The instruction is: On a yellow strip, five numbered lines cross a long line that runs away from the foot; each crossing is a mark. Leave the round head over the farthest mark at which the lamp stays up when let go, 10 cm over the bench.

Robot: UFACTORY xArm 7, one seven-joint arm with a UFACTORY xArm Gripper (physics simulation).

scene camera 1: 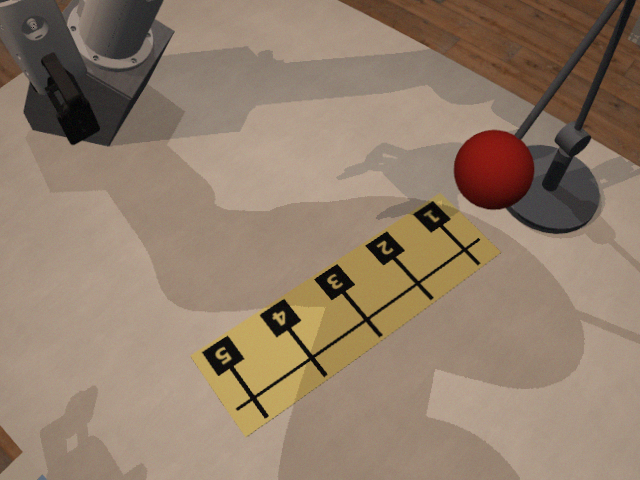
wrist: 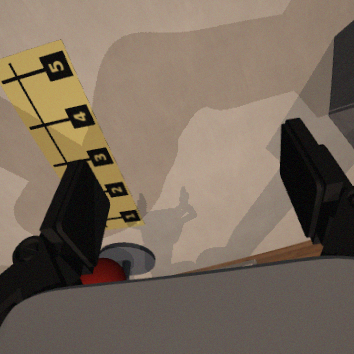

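Seen in the pictures: gripper, fingertip midpoint: (scene camera 1: 66,109) (wrist: 185,164); arm's base, origin of the base link: (scene camera 1: 110,35).
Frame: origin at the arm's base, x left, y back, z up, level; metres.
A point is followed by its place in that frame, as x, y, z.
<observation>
The yellow strip (scene camera 1: 377,284) {0.055, -0.495, -0.168} (wrist: 52,95) {-0.123, -0.461, -0.168} lies flat on the bench, with black numbered lines 1 to 5 crossing one long line. Mark 1 is nearest the lamp's foot, mark 5 farthest. The lamp's dark round foot (scene camera 1: 576,206) {0.361, -0.621, -0.155} (wrist: 142,254) {0.342, -0.509, -0.155} stands beyond the mark 1 end. Its red round head (scene camera 1: 493,169) {0.182, -0.543, 0.017} (wrist: 103,272) {0.172, -0.503, -0.017} is in the air and overlaps the foot's near edge in the scene view; its height is hard to tell. In the wrist view, my gripper (wrist: 185,164) {-0.160, -0.236, 0.138} is wide open with bare fingers, away from the head, which is partly hidden behind gripper parts.
Two thin lamp rods (scene camera 1: 571,67) {0.276, -0.551, 0.125} rise out of the scene view above the foot's joint (scene camera 1: 572,139) {0.348, -0.572, -0.035}. The arm's base plate (scene camera 1: 121,116) {-0.048, -0.066, -0.086} is at the upper left. Shadows of the arm and lamp fall across the bench (scene camera 1: 310,175) {0.119, -0.296, -0.169} and strip. Wooden floor (scene camera 1: 465,31) shows past the bench edge.
</observation>
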